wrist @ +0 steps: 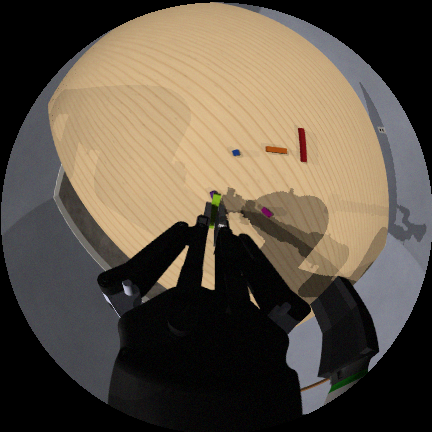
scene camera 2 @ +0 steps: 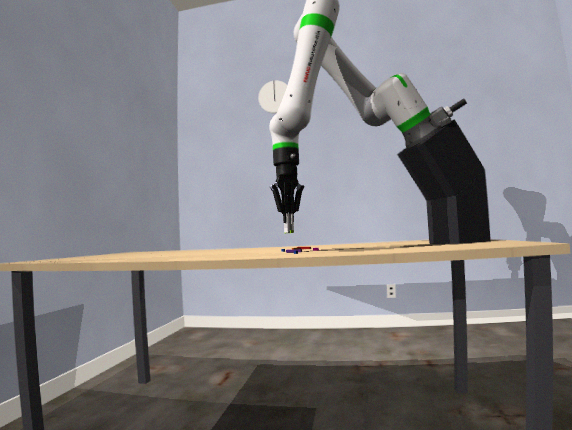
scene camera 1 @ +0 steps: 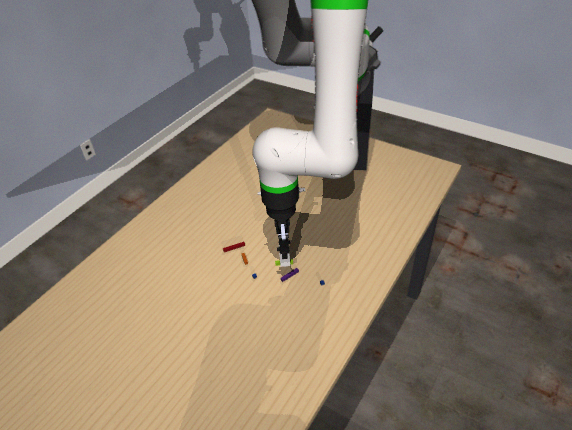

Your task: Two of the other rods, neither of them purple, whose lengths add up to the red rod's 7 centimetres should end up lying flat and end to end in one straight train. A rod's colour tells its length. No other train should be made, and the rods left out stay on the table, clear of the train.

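Frame: origin at the arm's base, x ahead, y left, z up, level; millimetres.
Seen in the pictures: gripper, between the fingertips: (wrist: 212, 211) (scene camera 2: 289, 232) (scene camera 1: 285, 262); arm's base, origin of its link: (scene camera 2: 424, 137).
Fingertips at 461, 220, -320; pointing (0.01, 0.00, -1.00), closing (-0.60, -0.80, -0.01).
Observation:
Pixels of each thing's top centre, then the offset from my fingertips to it, as dx, dy, dz. Level surfaces: height alone.
- lime rod, centre of its top: (wrist: 212, 211) (scene camera 1: 284, 261) +2, -2, +8
- red rod, centre of its top: (wrist: 303, 144) (scene camera 1: 233, 245) +39, -206, -60
- orange rod, centre of its top: (wrist: 277, 149) (scene camera 1: 244, 257) +44, -144, -60
- short magenta rod, centre of its top: (wrist: 266, 212) (scene camera 2: 315, 247) -63, -84, -60
- small blue rod, centre of its top: (wrist: 235, 152) (scene camera 1: 254, 274) +64, -69, -60
- wooden table, height of its surface: dz -70
My gripper (scene camera 1: 284, 260) (scene camera 2: 289, 228) (wrist: 212, 211) is shut on the lime rod (scene camera 1: 278, 263) (wrist: 216, 199), held crosswise and level above the table. The red rod (scene camera 1: 234, 247) (wrist: 302, 145) lies flat, with the orange rod (scene camera 1: 244, 258) (wrist: 276, 150) close by, apart from it. The purple rod (scene camera 1: 290, 275) (wrist: 213, 193) lies below the gripper, mostly hidden in the wrist view. A short magenta rod (scene camera 2: 316, 249) (wrist: 267, 212) lies in shadow; it does not show in scene camera 1. One small blue rod (scene camera 1: 254, 276) (wrist: 236, 152) lies near the orange one, another blue rod (scene camera 1: 322, 282) to the right.
The wooden table (scene camera 1: 165, 280) (scene camera 2: 150, 259) (wrist: 150, 65) carries the loose rods around its middle. Its right edge lies beyond the second blue rod in scene camera 1. The arm's dark pedestal (scene camera 2: 457, 200) stands at the table's far end.

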